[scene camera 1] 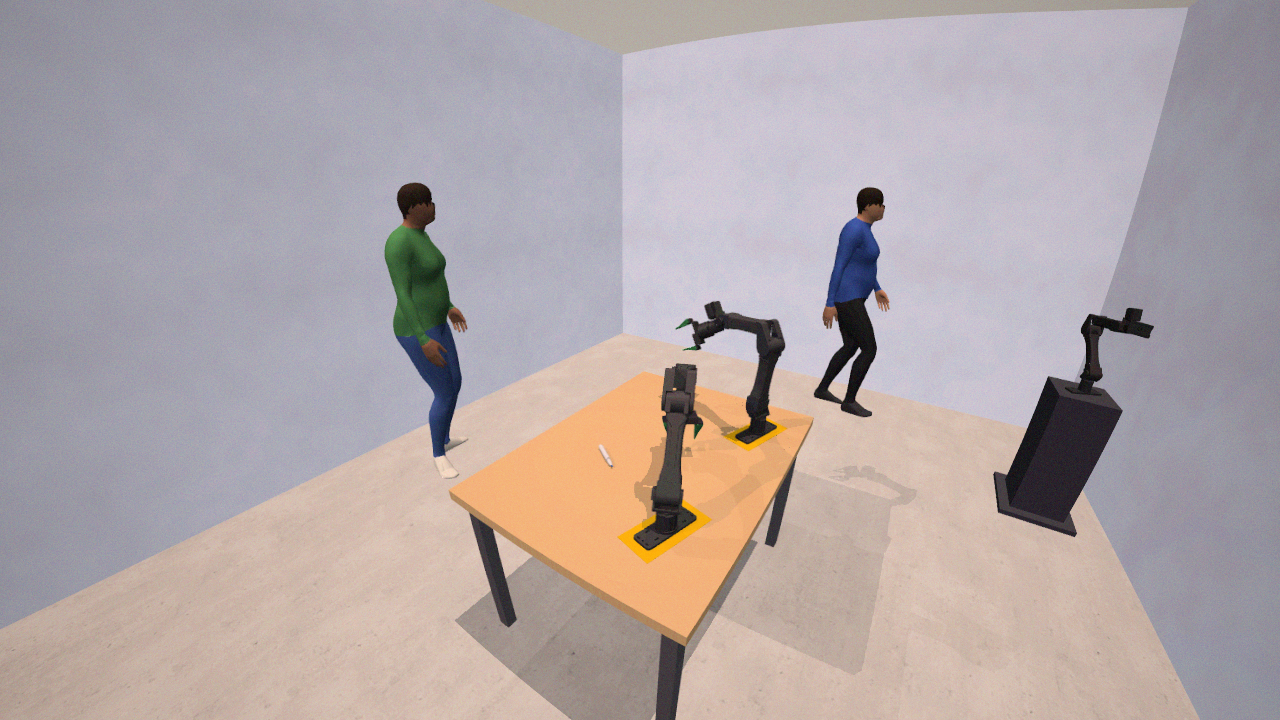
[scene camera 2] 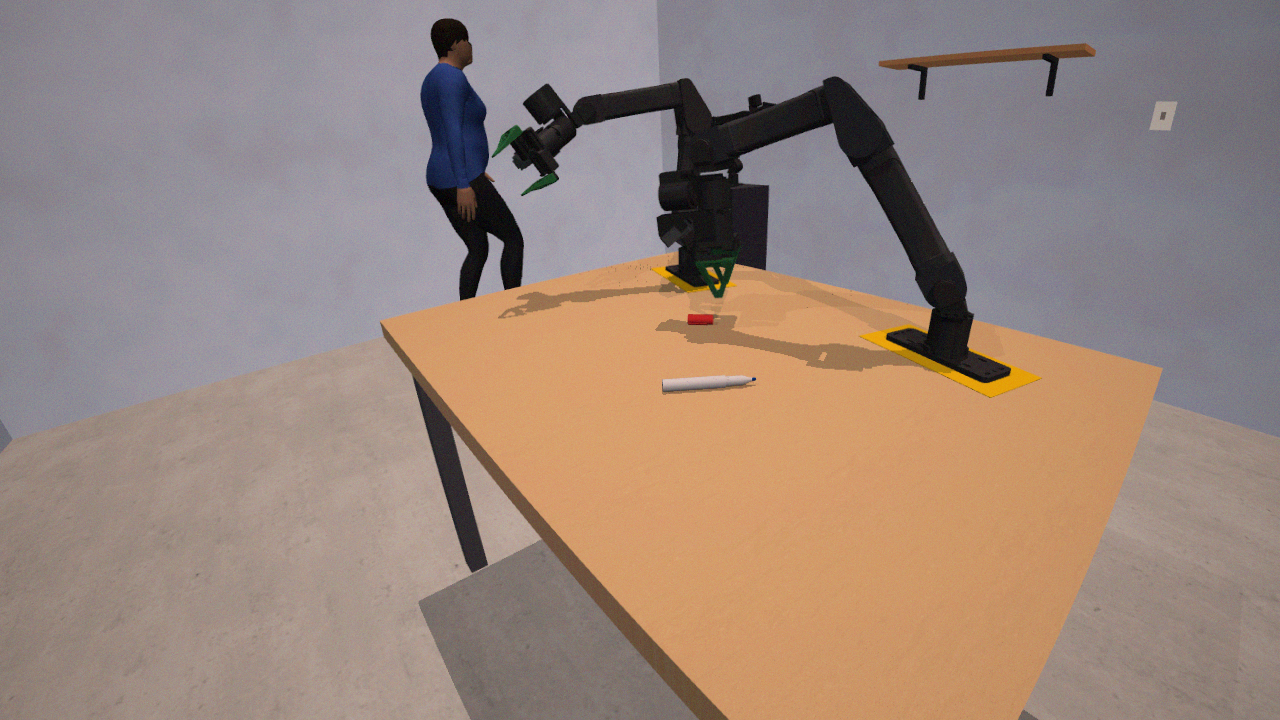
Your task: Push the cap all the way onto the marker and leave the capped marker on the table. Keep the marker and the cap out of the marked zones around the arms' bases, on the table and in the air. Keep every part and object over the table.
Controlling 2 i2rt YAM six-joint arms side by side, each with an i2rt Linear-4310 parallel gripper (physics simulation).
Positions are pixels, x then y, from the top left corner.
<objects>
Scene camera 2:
my left gripper: 721,290
my right gripper: 508,176
marker: 721,381
</objects>
